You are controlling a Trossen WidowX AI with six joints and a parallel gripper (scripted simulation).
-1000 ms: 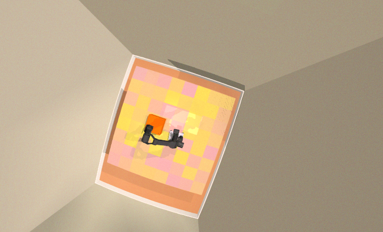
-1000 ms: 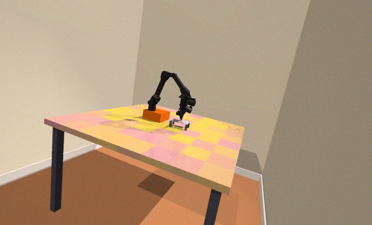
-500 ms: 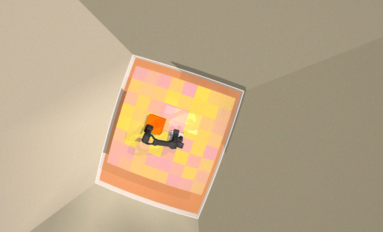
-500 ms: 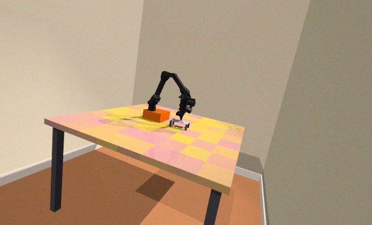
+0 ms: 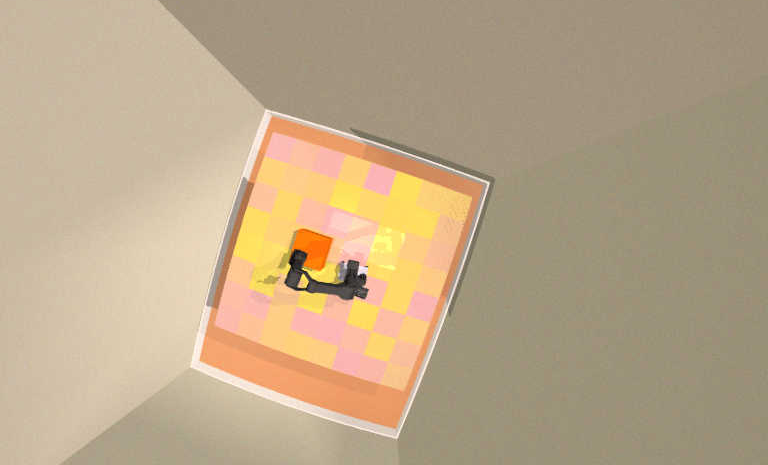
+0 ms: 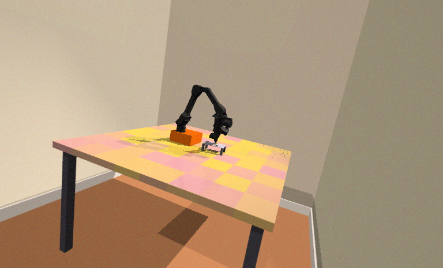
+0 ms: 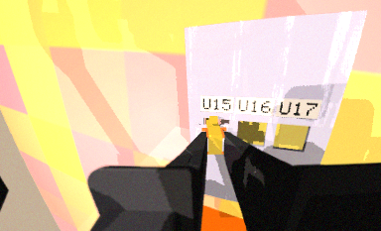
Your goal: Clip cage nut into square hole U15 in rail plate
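Right now the cage nut is 1 cm below my gripper tip.
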